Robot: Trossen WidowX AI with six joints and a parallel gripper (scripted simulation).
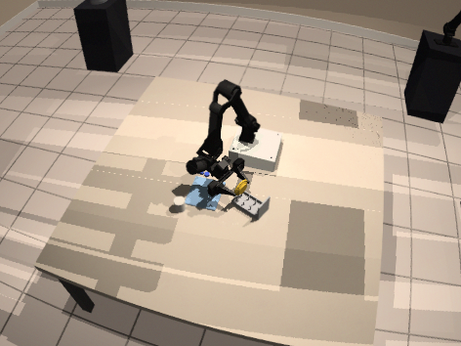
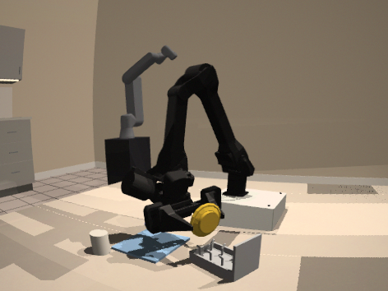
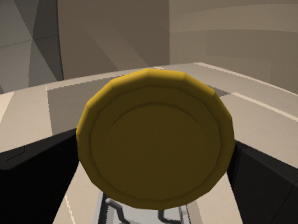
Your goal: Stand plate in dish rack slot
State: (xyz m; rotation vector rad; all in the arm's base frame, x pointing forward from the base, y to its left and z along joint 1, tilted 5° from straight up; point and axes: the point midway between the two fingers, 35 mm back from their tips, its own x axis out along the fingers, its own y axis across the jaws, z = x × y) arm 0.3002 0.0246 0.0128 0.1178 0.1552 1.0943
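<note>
My gripper tip is 3 cm to the right of the grey dish rack and 7 cm above it. Also, from my gripper tip: blue spoon: 12 cm behind, 20 cm to the right, 9 cm below; then yellow plate: 1 cm to the right; then light blue mat: 2 cm behind, 16 cm to the right, 9 cm below.
</note>
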